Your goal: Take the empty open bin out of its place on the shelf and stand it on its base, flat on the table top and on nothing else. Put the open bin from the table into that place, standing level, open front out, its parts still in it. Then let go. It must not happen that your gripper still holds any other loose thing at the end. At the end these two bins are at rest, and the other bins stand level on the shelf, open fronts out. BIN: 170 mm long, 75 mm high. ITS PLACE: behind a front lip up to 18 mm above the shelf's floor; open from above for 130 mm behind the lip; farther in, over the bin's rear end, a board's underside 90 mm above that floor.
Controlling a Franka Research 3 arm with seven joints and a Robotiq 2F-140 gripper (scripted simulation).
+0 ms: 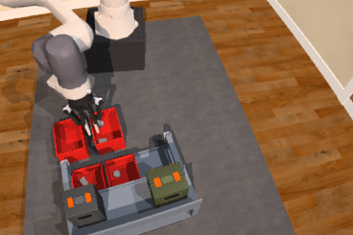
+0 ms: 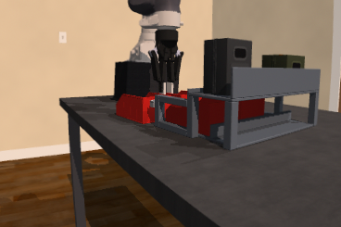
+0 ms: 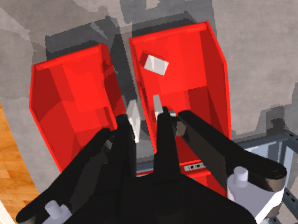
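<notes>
Right now the shelf lip is 13 cm ahead of my hand, 6 cm to the left of it and 7 cm below it. From my hand the other things lie so: grey box: 30 cm ahead, 8 cm to the right, 9 cm above; then olive box: 33 cm ahead, 15 cm to the left, 7 cm above.
</notes>
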